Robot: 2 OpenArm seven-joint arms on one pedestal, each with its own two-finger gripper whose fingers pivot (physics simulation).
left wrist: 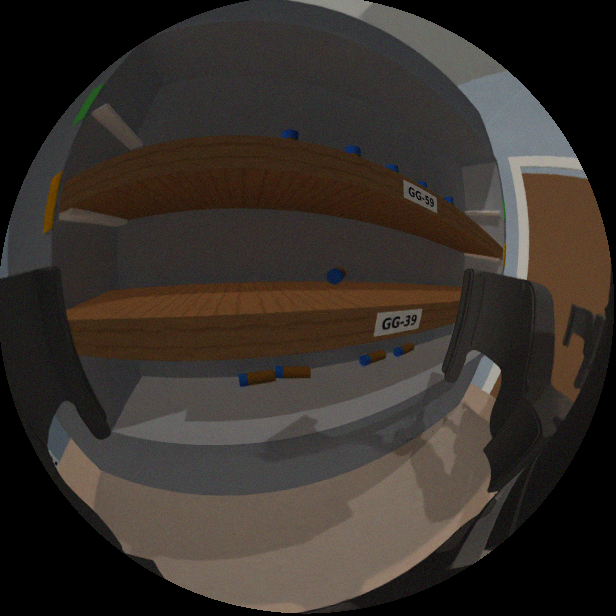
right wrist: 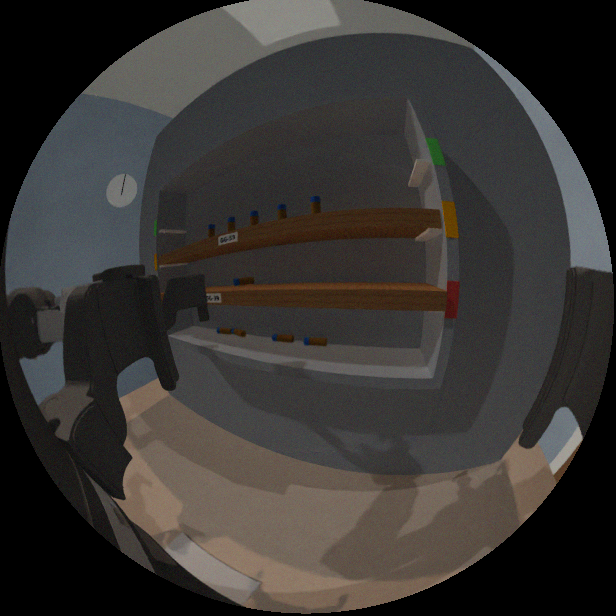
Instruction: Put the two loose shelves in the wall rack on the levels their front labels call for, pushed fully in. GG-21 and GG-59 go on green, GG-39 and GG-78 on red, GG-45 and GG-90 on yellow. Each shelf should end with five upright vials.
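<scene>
The wall rack [right wrist: 321, 252] holds two wooden shelves. Shelf GG-59 [left wrist: 420, 196] sits at the yellow marker [right wrist: 449, 218] with five upright vials [right wrist: 254, 217]. The green marker [right wrist: 434, 151] level above it is empty. Shelf GG-39 [left wrist: 397, 321] sits at the red marker [right wrist: 452, 298]. One vial [left wrist: 335, 275] lies on its side on this shelf. Several vials [left wrist: 275, 374] lie on the rack floor below it, and they also show in the right wrist view [right wrist: 282, 337]. My left gripper [left wrist: 275, 402] is open and empty in front of GG-39's labelled end. My right gripper [right wrist: 298, 442] is open and empty, farther back from the rack.
Bare support ledges [right wrist: 418, 172] stick out at the green level. The rack's grey lower lip [left wrist: 241, 459] lies just under my left fingers. My left arm [right wrist: 114, 333] shows at the left of the right wrist view. A brown door [left wrist: 563, 275] stands to the right.
</scene>
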